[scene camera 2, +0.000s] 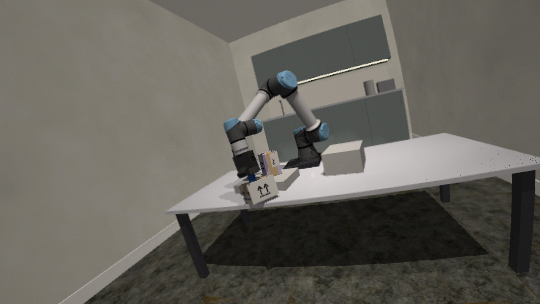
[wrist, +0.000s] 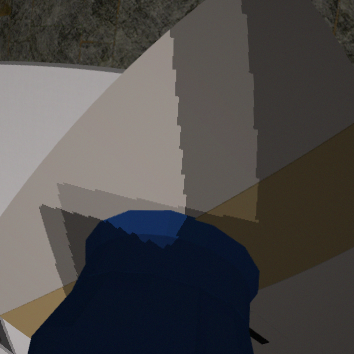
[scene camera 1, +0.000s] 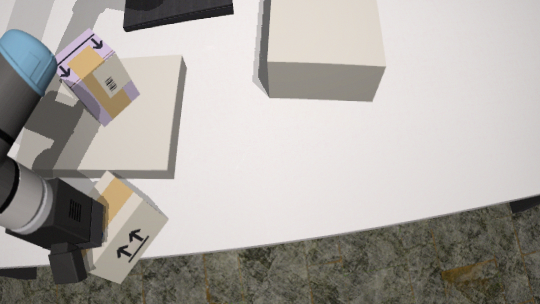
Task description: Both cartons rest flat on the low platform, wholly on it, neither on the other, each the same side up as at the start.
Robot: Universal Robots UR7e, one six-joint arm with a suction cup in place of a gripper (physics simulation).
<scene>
The suction cup (wrist: pixel 149 274) is stuck to a brown carton (scene camera 1: pixel 130 224), which still rests on the table. A brown carton (scene camera 1: pixel 92 70) sits on a low platform. A tall block (scene camera 1: pixel 320 57) rests on the table.
</scene>
